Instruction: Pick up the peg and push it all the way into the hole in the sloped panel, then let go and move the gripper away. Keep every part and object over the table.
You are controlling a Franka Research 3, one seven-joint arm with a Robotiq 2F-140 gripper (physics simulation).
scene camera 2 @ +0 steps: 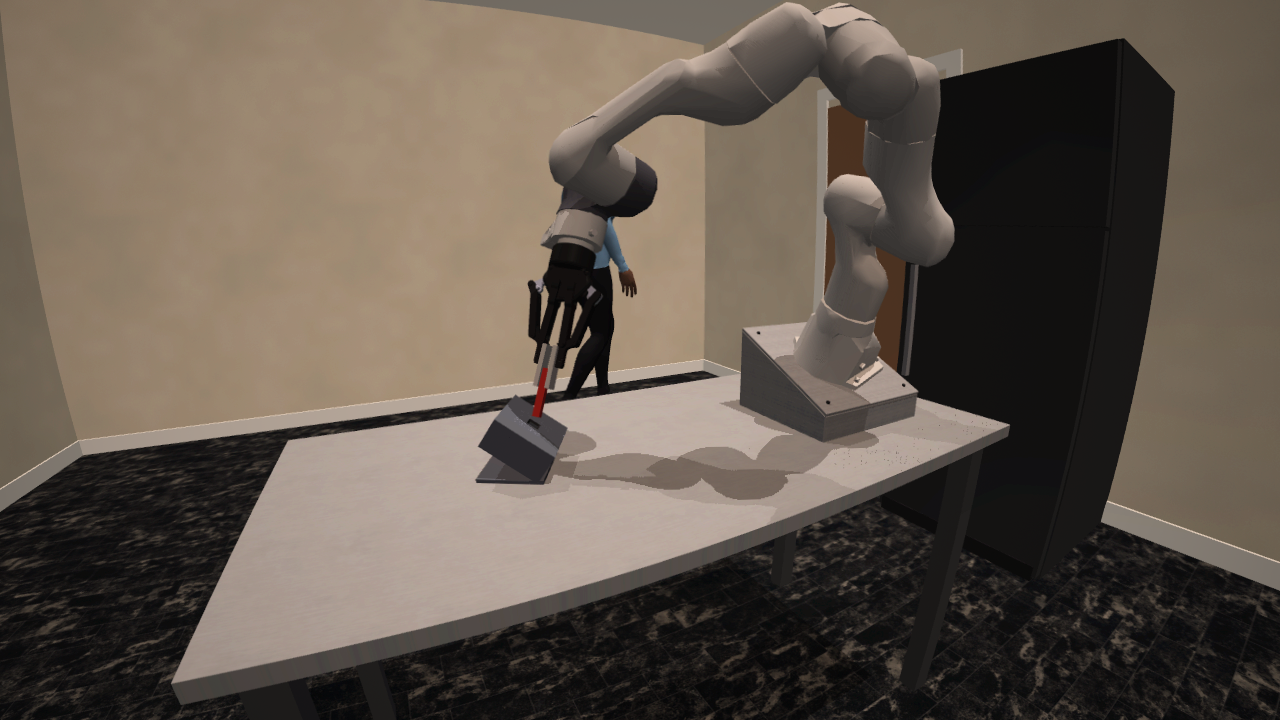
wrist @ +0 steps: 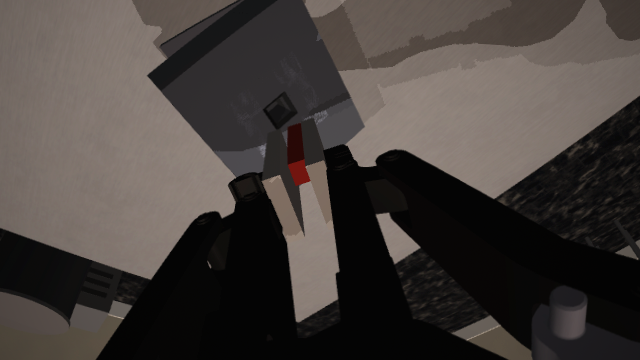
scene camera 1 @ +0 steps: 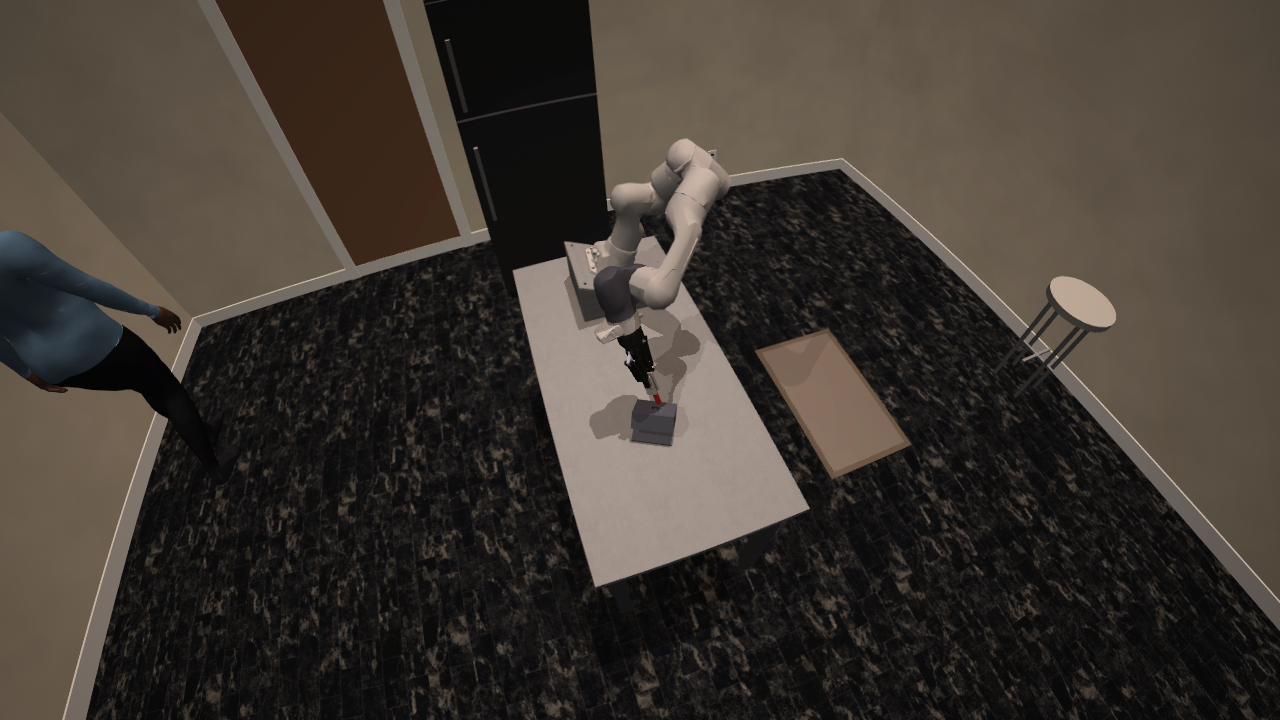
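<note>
My gripper [scene camera 1: 654,388] [scene camera 2: 545,377] [wrist: 299,149] is shut on the red peg [scene camera 1: 657,399] [scene camera 2: 539,399] [wrist: 298,171] and tilts with it. The grey sloped panel [scene camera 1: 653,426] [scene camera 2: 519,444] [wrist: 215,100] stands on the table under the fingers. Its square hole [scene camera 2: 532,423] [wrist: 280,110] faces up toward the gripper. In the scene camera 2 view the peg's lower end is right at the hole's edge. In the wrist view the hole shows open, beyond the fingertips and a little left of the peg. Whether the peg touches the panel I cannot tell.
The pale table [scene camera 1: 680,528] [scene camera 2: 402,555] carries the panel and the arm's grey wedge-shaped base [scene camera 1: 586,291] [scene camera 2: 787,398]. A black fridge [scene camera 1: 537,161] [scene camera 2: 1029,313] stands behind the base. A person [scene camera 1: 62,313] [scene camera 2: 601,331] stands away from the table, and a stool [scene camera 1: 1080,302] stands at the far right.
</note>
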